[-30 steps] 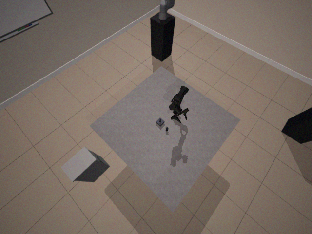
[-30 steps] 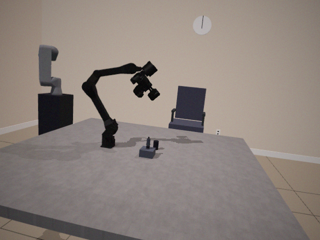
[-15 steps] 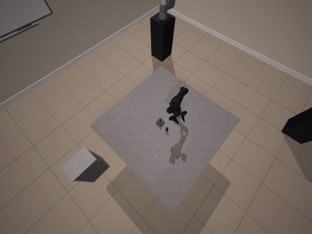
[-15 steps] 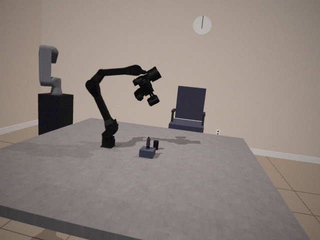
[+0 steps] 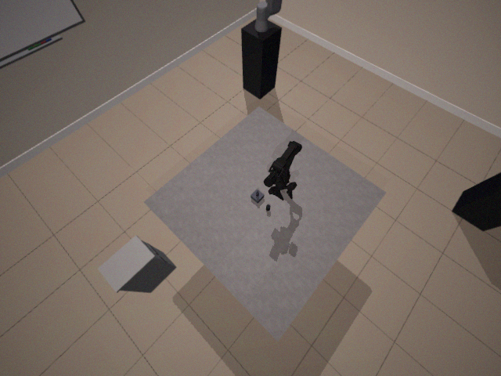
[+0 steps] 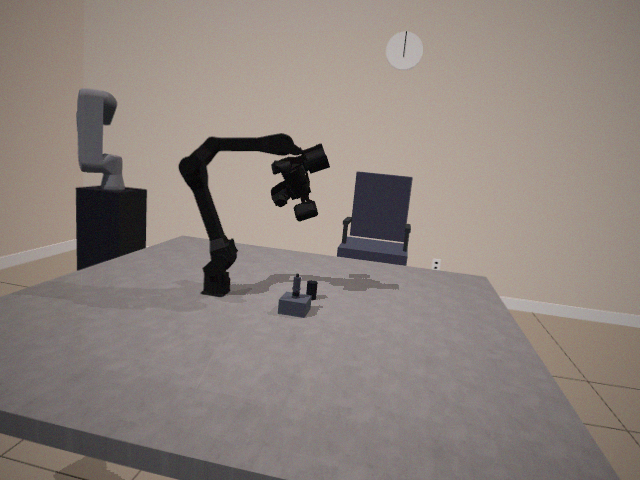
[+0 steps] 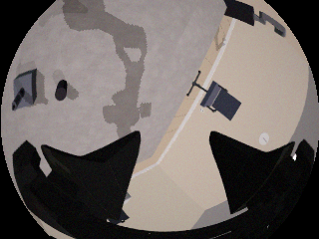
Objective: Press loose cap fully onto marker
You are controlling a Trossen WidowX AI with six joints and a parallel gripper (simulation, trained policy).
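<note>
My gripper tip is 220 mm above the marker cap, 100 mm to the left of it and 50 mm short of it. From my gripper tip the other things lie so: grey holder block 230 mm below, 220 mm to the right, 30 mm ahead.
</note>
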